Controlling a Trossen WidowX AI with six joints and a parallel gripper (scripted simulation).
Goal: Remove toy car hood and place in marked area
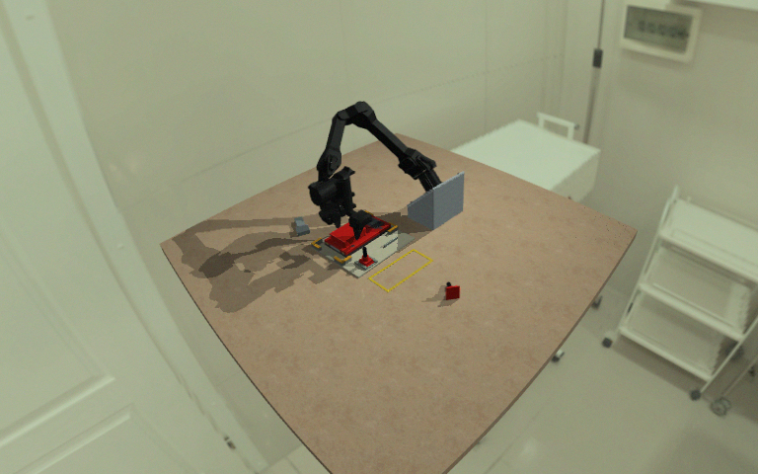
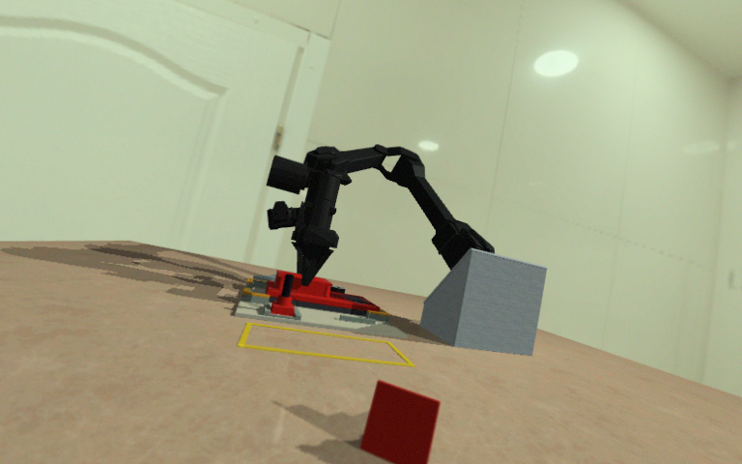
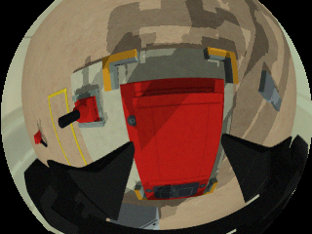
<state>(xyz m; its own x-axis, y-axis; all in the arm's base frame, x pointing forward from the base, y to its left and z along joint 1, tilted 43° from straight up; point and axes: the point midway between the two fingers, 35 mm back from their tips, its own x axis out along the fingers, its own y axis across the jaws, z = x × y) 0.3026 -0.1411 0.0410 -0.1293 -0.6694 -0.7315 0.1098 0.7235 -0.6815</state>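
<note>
The grey base plate lies 2 cm behind my gripper tip, 2 cm to the left of it and 3 cm below it. From my gripper tip the other things lie so: red hood: right at my gripper tip.
</note>
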